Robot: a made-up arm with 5 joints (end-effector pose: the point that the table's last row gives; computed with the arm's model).
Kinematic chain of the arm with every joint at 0, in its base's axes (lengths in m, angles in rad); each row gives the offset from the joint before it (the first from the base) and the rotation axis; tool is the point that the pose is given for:
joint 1: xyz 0 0 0.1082 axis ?
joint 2: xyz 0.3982 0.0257 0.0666 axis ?
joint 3: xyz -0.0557 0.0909 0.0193 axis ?
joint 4: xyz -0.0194 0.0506 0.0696 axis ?
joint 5: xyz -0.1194 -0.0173 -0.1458 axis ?
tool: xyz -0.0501 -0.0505 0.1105
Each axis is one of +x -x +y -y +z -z.
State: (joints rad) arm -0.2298 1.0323 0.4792 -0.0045 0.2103
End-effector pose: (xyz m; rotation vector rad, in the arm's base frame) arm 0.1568 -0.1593 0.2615 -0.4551 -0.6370 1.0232
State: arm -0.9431 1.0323 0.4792 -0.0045 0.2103
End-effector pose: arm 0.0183 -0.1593 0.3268 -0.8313 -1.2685 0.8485
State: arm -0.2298 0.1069 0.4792 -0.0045 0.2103
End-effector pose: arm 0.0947 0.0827 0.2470 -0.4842 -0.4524 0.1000
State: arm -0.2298 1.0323 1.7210 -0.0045 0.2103
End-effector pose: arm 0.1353 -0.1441 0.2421 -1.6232 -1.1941 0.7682
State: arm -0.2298 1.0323 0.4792 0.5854 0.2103
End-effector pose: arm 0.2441 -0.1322 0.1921 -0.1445 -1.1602 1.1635
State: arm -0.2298 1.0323 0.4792 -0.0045 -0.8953
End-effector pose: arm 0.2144 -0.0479 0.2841 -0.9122 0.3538 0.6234
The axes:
joint 1: +y
joint 2: +z
joint 3: -x
joint 4: -y
joint 5: -y

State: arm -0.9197 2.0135 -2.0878 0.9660 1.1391
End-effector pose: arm -0.0288 -0.1791 0.3595 1.3590 -0.4943 0.2066
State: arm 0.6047 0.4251 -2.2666 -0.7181 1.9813
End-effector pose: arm 0.0460 -0.0556 0.1460 1.4771 0.1158 -1.6260
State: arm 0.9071 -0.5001 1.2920 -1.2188 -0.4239
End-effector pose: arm 0.3630 0.3144 -0.1122 -1.4128 2.3391 -1.1766
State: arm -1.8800 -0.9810 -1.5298 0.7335 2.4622
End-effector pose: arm -0.2561 0.2101 0.7144 -0.6117 0.2059 1.4260
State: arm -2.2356 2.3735 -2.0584 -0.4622 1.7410
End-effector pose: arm -0.4216 -0.3158 0.5133 0.1423 -0.7380 1.2526
